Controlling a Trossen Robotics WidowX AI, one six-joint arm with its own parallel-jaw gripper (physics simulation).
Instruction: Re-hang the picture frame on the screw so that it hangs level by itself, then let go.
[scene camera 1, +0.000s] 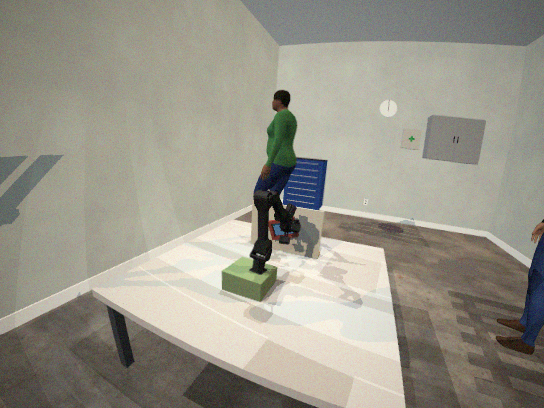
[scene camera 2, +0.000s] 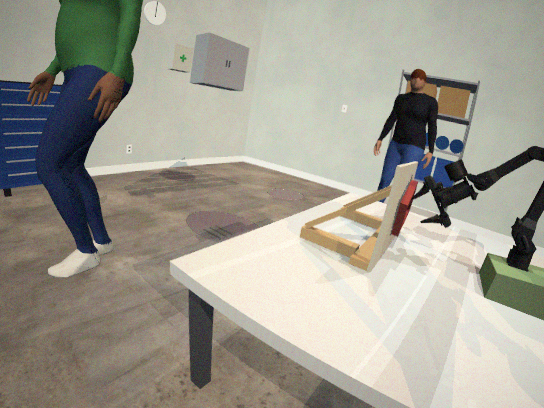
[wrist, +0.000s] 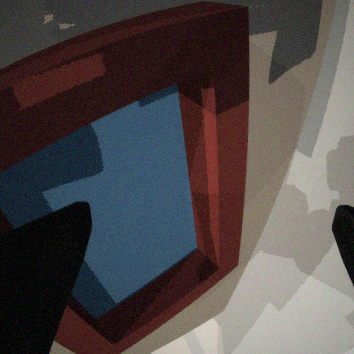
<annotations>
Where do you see the gripper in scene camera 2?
At 415, 210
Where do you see an upright beige board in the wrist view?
At 285, 51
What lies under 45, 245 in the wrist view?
The gripper.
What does the gripper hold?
Nothing.
</annotations>
